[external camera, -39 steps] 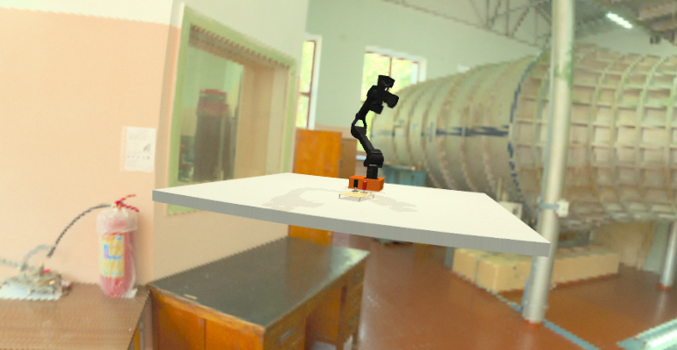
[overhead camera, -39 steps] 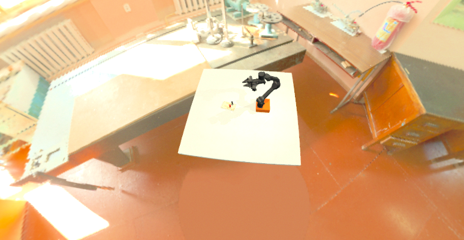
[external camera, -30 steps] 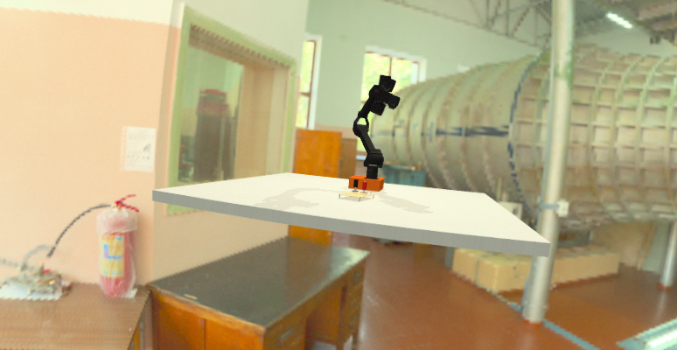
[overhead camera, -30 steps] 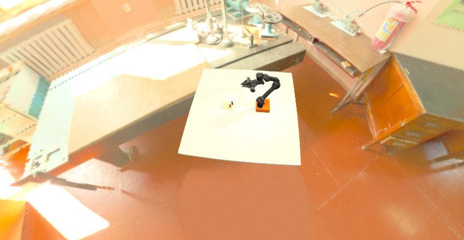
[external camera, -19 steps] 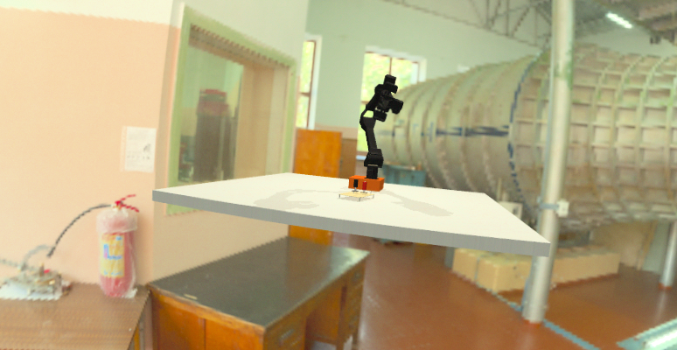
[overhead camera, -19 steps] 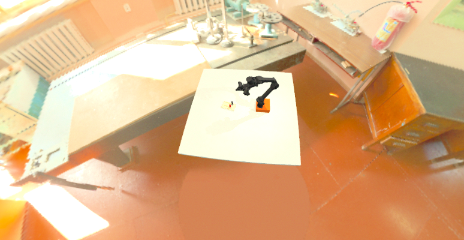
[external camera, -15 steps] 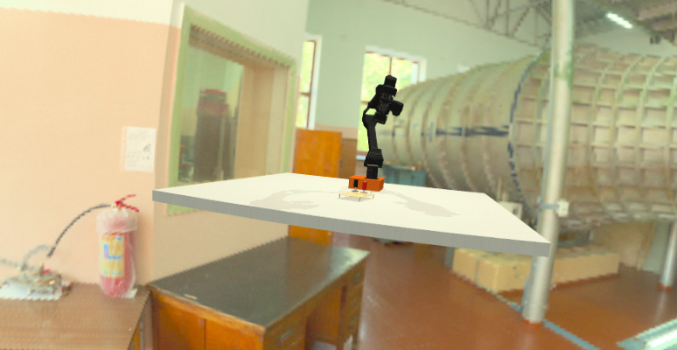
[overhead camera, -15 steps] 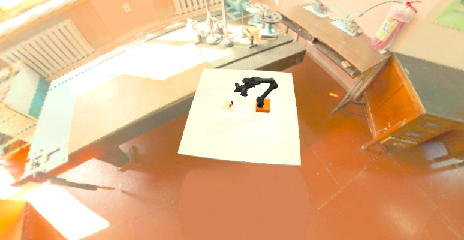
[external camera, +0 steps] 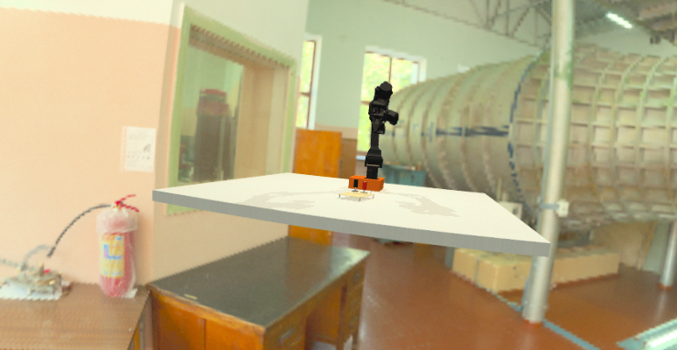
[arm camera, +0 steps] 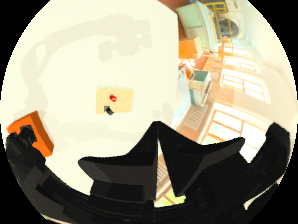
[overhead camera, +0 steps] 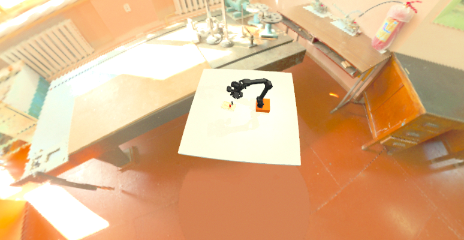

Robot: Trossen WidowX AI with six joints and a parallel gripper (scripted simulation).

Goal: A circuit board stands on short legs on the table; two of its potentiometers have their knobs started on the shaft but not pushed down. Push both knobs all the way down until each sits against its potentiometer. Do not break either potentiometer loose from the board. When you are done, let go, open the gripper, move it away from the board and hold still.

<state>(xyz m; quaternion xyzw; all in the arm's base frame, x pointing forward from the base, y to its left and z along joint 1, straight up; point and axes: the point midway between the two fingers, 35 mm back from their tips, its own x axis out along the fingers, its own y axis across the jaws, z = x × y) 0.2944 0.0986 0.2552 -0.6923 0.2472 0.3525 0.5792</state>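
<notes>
My gripper tip is now 23 cm above the black knob, 6 cm to the left of it and 1 cm short of it. Also, from my gripper tip: red knob: 23 cm below, 3 cm ahead, 2 cm to the right.
</notes>
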